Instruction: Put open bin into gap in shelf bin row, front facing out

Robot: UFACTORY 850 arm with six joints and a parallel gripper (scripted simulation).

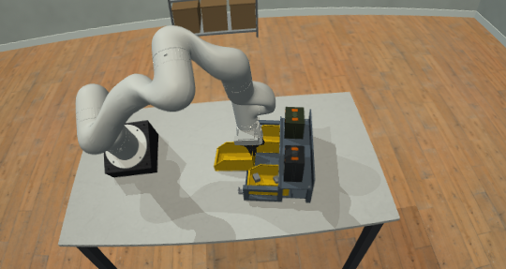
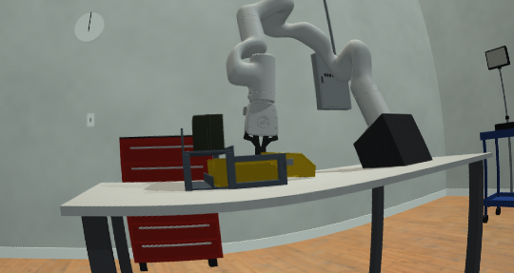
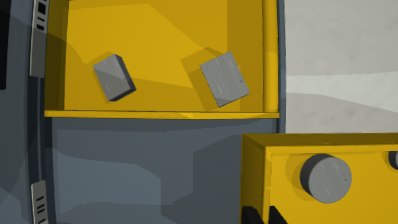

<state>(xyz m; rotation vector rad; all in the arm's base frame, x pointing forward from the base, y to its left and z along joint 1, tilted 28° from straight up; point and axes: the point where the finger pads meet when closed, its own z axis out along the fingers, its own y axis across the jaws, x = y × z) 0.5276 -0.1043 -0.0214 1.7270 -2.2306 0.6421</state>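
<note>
My gripper is now 100 mm short of the grey shelf, 30 mm to the left of it and 30 mm above it.
</note>
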